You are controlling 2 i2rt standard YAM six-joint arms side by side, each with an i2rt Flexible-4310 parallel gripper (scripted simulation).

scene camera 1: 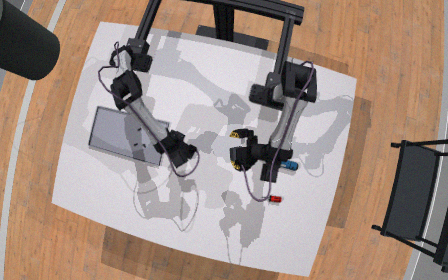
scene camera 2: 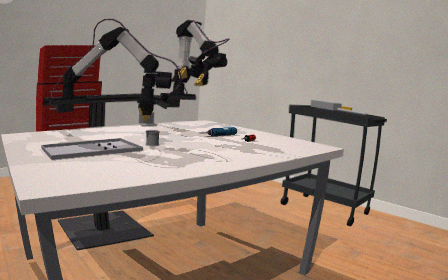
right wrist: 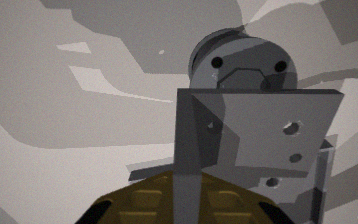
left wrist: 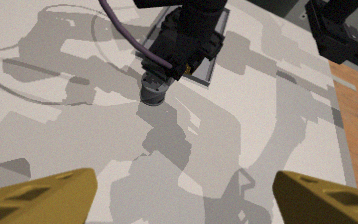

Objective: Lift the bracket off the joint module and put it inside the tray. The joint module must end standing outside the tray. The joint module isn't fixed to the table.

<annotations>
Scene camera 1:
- tray: 114,131
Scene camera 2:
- tray: 71,149
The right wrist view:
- my right gripper: 183,179
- grey l-shaped bracket: 250,147
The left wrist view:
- my left gripper: 184,178
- my right gripper: 180,70
</annotations>
